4 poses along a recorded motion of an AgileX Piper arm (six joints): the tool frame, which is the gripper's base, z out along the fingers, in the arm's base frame.
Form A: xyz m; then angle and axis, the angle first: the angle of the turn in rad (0 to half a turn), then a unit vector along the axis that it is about.
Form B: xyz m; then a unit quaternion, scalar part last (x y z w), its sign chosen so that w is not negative. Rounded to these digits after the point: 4 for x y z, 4 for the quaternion.
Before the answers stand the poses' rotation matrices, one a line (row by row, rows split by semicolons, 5 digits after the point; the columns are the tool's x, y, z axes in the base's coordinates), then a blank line. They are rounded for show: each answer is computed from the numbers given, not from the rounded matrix.
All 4 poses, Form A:
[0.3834 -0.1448 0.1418 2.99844 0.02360 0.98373 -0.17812]
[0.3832 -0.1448 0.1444 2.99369 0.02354 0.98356 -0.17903]
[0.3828 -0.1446 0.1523 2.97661 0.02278 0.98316 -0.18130]
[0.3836 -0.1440 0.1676 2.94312 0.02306 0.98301 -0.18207]
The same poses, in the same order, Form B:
-0.98866 0.07161 0.13198; 0.02078 0.93576 -0.35202; -0.14871 -0.34528 -0.92664
-0.98798 0.07244 0.13656; 0.01967 0.93514 -0.35372; -0.15332 -0.34678 -0.92533
-0.98539 0.07426 0.15327; 0.01471 0.93368 -0.35782; -0.16967 -0.35033 -0.92113
-0.97932 0.08079 0.18551; 0.00899 0.93330 -0.35899; -0.20214 -0.34990 -0.91472

[0.3834 -0.1448 0.1418 0.0235 0.9812 -0.1777 0.0715]
[0.3832 -0.1448 0.1444 0.0235 0.9809 -0.1785 0.0739]
[0.3828 -0.1446 0.1523 0.0227 0.9798 -0.1807 0.0824]
[0.3836 -0.1440 0.1676 0.0229 0.9782 -0.1812 0.0991]

